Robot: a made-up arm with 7 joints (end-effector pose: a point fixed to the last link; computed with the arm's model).
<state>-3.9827 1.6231 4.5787 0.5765 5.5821 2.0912 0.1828</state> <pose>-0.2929 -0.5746 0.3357 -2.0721 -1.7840 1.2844</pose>
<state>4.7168 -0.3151 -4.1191 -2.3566 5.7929 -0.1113 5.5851</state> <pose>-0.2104 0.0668 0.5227 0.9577 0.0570 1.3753</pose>
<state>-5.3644 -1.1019 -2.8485 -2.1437 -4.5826 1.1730 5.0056</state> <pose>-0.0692 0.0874 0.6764 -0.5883 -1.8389 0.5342</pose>
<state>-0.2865 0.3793 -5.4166 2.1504 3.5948 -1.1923 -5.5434</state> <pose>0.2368 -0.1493 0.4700 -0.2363 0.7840 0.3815</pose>
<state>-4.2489 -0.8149 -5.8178 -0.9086 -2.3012 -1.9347 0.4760</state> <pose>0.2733 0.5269 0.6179 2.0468 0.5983 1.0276</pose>
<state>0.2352 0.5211 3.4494 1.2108 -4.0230 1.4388 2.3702</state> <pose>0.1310 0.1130 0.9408 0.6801 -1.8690 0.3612</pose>
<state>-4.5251 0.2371 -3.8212 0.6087 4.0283 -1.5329 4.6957</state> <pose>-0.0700 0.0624 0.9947 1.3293 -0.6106 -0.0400</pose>
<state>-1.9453 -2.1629 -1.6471 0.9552 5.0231 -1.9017 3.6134</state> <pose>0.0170 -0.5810 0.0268 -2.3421 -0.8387 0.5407</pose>
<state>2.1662 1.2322 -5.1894 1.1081 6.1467 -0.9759 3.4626</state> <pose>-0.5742 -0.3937 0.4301 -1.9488 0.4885 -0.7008</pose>
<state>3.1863 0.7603 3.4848 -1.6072 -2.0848 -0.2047 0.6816</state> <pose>-0.5521 0.1308 0.3874 0.8667 0.4716 1.5115</pose>
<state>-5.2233 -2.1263 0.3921 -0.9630 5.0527 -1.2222 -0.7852</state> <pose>-0.1606 0.3258 -0.2458 -0.7730 0.4792 0.2072</pose>
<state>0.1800 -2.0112 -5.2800 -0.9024 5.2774 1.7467 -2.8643</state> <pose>-0.5196 0.2768 -0.0128 1.3946 1.9716 0.3309</pose>
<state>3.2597 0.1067 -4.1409 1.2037 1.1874 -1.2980 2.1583</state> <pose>0.0691 0.2666 0.9006 -1.6251 1.9276 -1.7297</pose>
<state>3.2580 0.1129 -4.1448 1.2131 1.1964 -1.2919 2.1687</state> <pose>0.0655 0.2692 0.8977 -1.6090 1.9285 -1.7458</pose>
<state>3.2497 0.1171 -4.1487 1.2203 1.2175 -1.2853 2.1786</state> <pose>0.0611 0.2723 0.8945 -1.5862 1.9208 -1.7708</pose>
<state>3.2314 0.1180 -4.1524 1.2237 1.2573 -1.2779 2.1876</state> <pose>0.0556 0.2759 0.8910 -1.5520 1.9005 -1.8086</pose>
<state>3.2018 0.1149 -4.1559 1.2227 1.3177 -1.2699 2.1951</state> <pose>0.0489 0.2800 0.8871 -1.5051 1.8654 -1.8579</pose>
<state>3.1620 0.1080 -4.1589 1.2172 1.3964 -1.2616 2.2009</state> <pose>0.0415 0.2841 0.8830 -1.4454 1.8175 -1.9138</pose>
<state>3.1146 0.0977 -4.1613 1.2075 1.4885 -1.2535 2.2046</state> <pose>0.0338 0.2881 0.8791 -1.3751 1.7610 -1.9699</pose>
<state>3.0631 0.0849 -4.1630 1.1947 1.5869 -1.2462 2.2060</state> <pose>0.0267 0.2918 0.8755 -1.2995 1.7012 -2.0205</pose>
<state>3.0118 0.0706 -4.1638 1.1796 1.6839 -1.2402 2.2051</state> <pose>0.0208 0.2950 0.8726 -1.2244 1.6446 -2.0615</pose>
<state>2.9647 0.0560 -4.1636 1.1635 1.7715 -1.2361 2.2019</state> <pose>0.0165 0.2976 0.8706 -1.1574 1.5958 -2.0918</pose>
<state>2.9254 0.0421 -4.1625 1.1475 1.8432 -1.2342 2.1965</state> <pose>0.0141 0.2997 0.8696 -1.1049 1.5581 -2.1121</pose>
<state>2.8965 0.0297 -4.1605 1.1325 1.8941 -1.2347 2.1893</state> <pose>0.0137 0.3011 0.8697 -1.0714 1.5329 -2.1239</pose>
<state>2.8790 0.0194 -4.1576 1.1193 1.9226 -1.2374 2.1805</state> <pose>0.0152 0.3018 0.8707 -1.0585 1.5199 -2.1293</pose>
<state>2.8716 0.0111 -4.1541 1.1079 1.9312 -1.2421 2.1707</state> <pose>0.0182 0.3017 0.8725 -1.0639 1.5165 -2.1296</pose>
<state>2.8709 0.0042 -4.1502 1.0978 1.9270 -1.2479 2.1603</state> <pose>0.0221 0.3011 0.8747 -1.0808 1.5193 -2.1268</pose>
